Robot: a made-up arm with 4 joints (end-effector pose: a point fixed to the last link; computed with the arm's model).
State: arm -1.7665 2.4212 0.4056 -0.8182
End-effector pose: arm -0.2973 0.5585 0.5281 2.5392 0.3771 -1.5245
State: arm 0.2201 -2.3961 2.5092 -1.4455
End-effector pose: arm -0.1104 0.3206 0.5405 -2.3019 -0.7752 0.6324
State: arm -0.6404 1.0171 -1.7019 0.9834
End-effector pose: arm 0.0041 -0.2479 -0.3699 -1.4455 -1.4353 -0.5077
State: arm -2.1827 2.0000 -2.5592 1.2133
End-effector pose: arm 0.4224 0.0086 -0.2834 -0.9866 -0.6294 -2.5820
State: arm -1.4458 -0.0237 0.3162 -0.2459
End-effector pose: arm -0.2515 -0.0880 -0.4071 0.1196 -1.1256 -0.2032
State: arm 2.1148 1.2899 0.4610 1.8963
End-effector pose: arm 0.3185 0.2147 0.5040 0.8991 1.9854 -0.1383
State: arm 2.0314 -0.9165 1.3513 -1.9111
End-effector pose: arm 0.3223 0.0657 0.0418 -1.7226 1.7023 0.8823
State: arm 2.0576 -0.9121 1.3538 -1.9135
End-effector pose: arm 0.3194 0.0668 0.0332 -1.7253 1.7172 0.9087
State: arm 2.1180 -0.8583 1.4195 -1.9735
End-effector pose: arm 0.2989 0.0869 0.0078 -1.8326 1.6815 1.0048
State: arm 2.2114 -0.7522 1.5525 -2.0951
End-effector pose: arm 0.2517 0.1162 -0.0303 -2.0230 1.5592 1.2017
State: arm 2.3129 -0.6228 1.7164 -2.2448
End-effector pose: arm 0.1871 0.1321 -0.0622 -2.1917 1.3520 1.4757
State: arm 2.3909 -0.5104 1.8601 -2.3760
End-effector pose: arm 0.1321 0.1293 -0.0762 -2.2682 1.1326 1.7320
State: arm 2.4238 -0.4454 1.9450 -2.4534
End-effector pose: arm 0.1045 0.1214 -0.0783 -2.2845 0.9921 1.8734
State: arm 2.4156 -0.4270 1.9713 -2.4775
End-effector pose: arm 0.1003 0.1181 -0.0766 -2.2960 0.9459 1.8929
